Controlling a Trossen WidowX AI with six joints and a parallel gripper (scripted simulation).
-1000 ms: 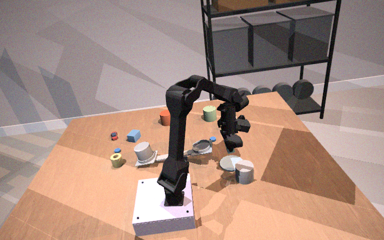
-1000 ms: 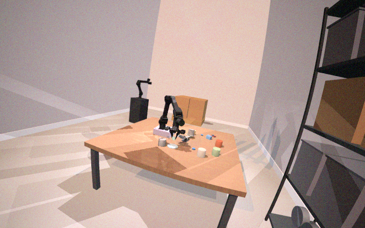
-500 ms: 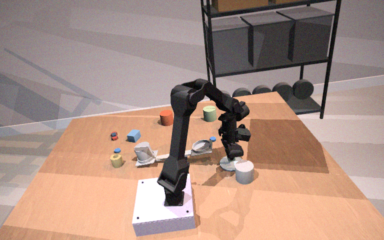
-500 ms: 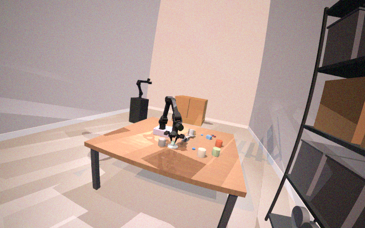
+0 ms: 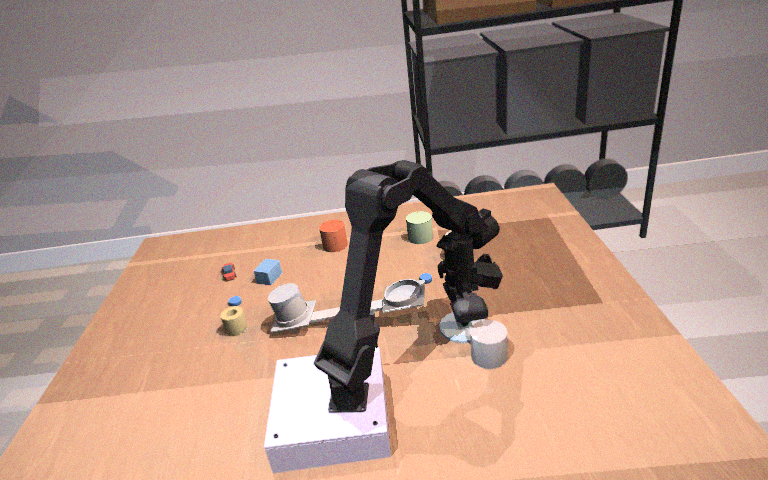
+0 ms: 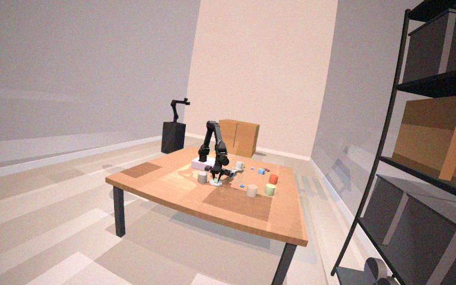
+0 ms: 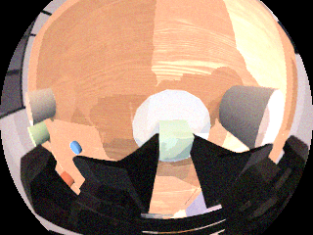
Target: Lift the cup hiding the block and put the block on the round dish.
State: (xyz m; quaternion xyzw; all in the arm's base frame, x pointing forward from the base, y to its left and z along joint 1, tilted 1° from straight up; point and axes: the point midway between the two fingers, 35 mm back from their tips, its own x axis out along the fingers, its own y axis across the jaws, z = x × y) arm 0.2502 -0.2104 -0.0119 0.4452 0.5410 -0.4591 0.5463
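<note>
Now: gripper tip 10 mm below the teal block. Also, from my gripper tip: round dish: 10 mm below; beige cylinder: 280 mm ahead, 20 mm above, 10 mm to the left; green cylinder: 380 mm ahead, 110 mm to the left, 20 mm above.
</note>
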